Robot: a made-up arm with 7 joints. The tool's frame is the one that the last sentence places. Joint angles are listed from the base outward.
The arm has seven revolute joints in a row. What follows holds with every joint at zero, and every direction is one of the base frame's.
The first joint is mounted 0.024 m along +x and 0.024 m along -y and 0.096 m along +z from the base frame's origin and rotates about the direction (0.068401, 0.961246, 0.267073), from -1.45 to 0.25 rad.
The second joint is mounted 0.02 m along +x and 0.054 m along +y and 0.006 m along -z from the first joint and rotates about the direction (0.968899, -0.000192, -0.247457), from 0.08 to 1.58 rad.
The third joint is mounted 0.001 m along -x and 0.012 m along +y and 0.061 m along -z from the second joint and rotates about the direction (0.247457, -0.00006, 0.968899), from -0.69 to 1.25 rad.
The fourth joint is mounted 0.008 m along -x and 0.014 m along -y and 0.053 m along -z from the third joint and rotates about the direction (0.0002, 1, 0.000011), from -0.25 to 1.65 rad.
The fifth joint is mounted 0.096 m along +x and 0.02 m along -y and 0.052 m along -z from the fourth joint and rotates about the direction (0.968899, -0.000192, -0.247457), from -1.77 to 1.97 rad.
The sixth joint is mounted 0.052 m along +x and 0.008 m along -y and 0.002 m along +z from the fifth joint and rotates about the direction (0.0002, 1, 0.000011), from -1.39 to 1.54 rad.
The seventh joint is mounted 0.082 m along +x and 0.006 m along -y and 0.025 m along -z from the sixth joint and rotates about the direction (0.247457, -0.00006, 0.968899), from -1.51 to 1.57 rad.
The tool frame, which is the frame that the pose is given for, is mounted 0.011 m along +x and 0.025 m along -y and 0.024 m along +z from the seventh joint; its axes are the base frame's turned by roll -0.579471, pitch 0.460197 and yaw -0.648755 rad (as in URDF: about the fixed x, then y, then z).
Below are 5 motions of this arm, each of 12 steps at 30 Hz.
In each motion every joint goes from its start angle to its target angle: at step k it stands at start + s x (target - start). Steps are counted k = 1, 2, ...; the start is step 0. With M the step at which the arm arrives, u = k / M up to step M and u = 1 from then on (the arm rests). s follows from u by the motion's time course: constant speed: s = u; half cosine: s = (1 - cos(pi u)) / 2; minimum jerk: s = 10 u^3 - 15 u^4 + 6 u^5.
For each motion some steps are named. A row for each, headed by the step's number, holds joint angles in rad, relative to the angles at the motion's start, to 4 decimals.
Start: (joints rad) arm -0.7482 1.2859 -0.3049 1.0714 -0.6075 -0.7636 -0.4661
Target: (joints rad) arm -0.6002 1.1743 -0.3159 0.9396 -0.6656 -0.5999 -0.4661
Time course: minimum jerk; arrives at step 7
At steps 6, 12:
6: 0.1446 -0.1090 -0.0107 -0.1287 -0.0567 0.1599 0.0000
12: 0.1480 -0.1116 -0.0110 -0.1318 -0.0581 0.1637 0.0000

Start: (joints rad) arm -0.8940 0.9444 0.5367 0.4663 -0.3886 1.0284 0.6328
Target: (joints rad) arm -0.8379 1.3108 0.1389 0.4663 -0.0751 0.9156 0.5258
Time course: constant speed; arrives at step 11
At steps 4, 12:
4: 0.0204 0.1332 -0.1447 0.0000 0.1140 -0.0410 -0.0389
12: 0.0561 0.3664 -0.3978 0.0000 0.3135 -0.1128 -0.1070

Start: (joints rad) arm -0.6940 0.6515 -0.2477 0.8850 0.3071 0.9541 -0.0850
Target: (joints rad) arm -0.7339 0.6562 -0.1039 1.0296 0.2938 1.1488 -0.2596
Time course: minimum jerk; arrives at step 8
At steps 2, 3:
2: -0.0041 0.0005 0.0149 0.0150 -0.0014 0.0202 -0.0181
3: -0.0110 0.0013 0.0396 0.0398 -0.0037 0.0536 -0.0481

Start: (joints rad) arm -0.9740 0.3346 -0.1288 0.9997 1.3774 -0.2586 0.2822
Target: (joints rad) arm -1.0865 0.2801 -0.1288 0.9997 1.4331 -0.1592 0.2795
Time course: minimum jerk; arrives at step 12
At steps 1, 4, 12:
1: -0.0006 -0.0003 0.0000 0.0000 0.0003 0.0005 0.0000
4: -0.0236 -0.0114 0.0000 0.0000 0.0117 0.0209 -0.0006
12: -0.1125 -0.0545 0.0000 0.0000 0.0557 0.0994 -0.0027

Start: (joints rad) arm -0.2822 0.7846 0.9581 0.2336 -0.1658 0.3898 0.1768
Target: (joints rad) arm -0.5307 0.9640 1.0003 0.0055 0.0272 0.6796 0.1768
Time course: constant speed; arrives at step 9
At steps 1, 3, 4, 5, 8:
1: -0.0276 0.0199 0.0047 -0.0253 0.0214 0.0322 0.0000
3: -0.0828 0.0598 0.0141 -0.0760 0.0643 0.0966 0.0000
4: -0.1104 0.0797 0.0188 -0.1014 0.0858 0.1288 0.0000
5: -0.1381 0.0997 0.0234 -0.1267 0.1072 0.1610 0.0000
8: -0.2209 0.1595 0.0375 -0.2028 0.1716 0.2576 0.0000

